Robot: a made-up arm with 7 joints.
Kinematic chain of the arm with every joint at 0, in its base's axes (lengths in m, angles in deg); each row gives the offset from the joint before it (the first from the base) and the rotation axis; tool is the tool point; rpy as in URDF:
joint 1: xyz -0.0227 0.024 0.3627 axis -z
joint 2: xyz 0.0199 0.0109 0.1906 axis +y
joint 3: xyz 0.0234 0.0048 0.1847 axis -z
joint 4: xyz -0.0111 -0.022 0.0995 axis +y
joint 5: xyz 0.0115 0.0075 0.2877 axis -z
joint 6: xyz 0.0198 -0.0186 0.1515 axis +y
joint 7: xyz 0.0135 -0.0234 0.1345 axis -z
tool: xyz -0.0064 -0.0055 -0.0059 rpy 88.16 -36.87 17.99
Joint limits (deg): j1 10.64..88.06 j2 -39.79..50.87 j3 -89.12..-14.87 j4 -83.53..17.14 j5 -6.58..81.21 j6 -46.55..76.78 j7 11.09..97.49
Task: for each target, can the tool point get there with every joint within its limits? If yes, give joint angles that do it. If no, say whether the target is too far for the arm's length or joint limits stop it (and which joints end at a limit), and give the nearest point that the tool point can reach.
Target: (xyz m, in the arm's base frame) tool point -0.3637 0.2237 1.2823
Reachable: yes | joints 53.51 -26.30 -63.18 -13.84 35.45 -19.51 41.50
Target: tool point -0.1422 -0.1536 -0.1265
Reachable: no: joint limits stop it (at a limit: joint 1, joint 2, joint 4, joint 6, joint 7) | nearest point -0.5764 -0.0605 0.4516 | short by 0.729 m
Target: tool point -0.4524 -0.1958 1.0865
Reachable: yes | joints 63.39 13.87 -60.06 -67.40 56.93 25.09 32.06
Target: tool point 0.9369 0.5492 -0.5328
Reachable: no: too far | nearest point 0.7121 0.0321 0.7670 | short by 1.417 m
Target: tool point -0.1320 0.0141 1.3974
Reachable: yes | joints 21.16 -11.90 -45.70 -0.95 58.51 6.92 55.84
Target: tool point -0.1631 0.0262 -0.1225
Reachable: no: joint limits stop it (at a limit: joint 2, joint 3, joint 4, joint 6, joint 7) | nearest point -0.5810 0.0327 0.4401 | short by 0.701 m
